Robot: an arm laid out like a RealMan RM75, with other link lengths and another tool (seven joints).
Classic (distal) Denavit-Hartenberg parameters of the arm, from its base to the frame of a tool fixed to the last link. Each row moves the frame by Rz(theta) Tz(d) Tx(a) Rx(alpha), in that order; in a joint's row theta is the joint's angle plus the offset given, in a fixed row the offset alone. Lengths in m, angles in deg.
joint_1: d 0.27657, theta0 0, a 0, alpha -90
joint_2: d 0, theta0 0, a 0, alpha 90
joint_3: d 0.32, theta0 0, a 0, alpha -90
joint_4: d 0, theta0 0, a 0, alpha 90
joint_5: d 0.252, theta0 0, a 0, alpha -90
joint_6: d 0, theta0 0, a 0, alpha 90
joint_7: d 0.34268, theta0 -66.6, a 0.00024, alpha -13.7
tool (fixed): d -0.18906, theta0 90, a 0, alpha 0
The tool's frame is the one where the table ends.
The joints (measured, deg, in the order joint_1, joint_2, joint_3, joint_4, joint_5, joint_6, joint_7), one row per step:
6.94 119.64 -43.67 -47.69 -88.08 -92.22 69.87
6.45 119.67 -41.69 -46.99 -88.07 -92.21 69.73
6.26 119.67 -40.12 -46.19 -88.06 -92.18 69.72
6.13 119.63 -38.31 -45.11 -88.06 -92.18 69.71
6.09 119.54 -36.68 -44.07 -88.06 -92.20 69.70
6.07 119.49 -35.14 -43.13 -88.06 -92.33 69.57
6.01 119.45 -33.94 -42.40 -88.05 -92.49 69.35
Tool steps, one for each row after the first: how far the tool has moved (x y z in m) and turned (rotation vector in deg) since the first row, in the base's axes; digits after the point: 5 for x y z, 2 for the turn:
0.00898 -0.00551 0.00535 1.49 0.62 -1.81
0.01576 -0.00901 0.00885 2.54 1.33 -3.25
0.02341 -0.01289 0.01246 3.68 2.24 -4.87
0.03003 -0.01612 0.01573 4.69 3.09 -6.25
0.03553 -0.01934 0.01854 5.67 3.87 -7.34
0.03972 -0.02237 0.02067 6.49 4.42 -8.11

